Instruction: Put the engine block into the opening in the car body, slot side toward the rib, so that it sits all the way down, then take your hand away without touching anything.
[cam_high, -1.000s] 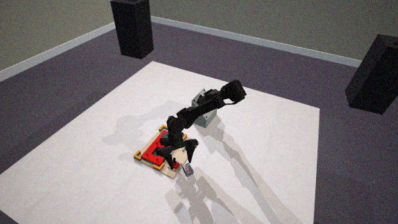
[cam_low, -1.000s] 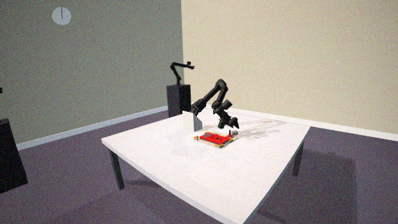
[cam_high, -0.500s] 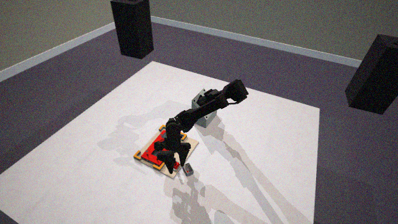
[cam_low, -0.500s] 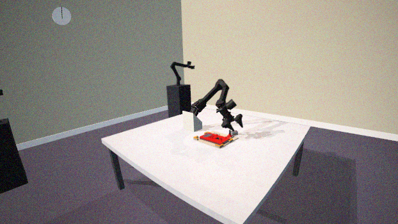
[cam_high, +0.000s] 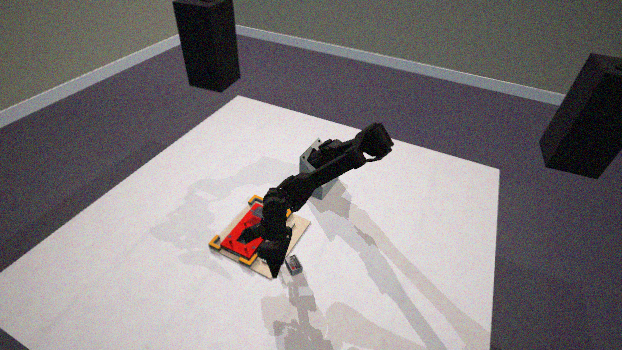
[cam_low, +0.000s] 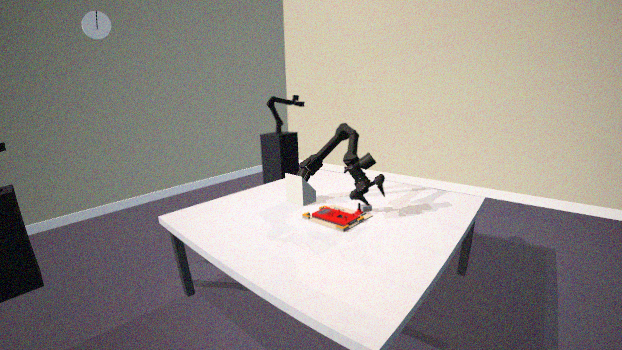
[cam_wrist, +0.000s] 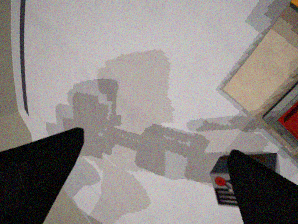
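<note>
My gripper tip is now 7 cm past the engine block, 2 cm to the right of it and 6 cm above it.
</note>
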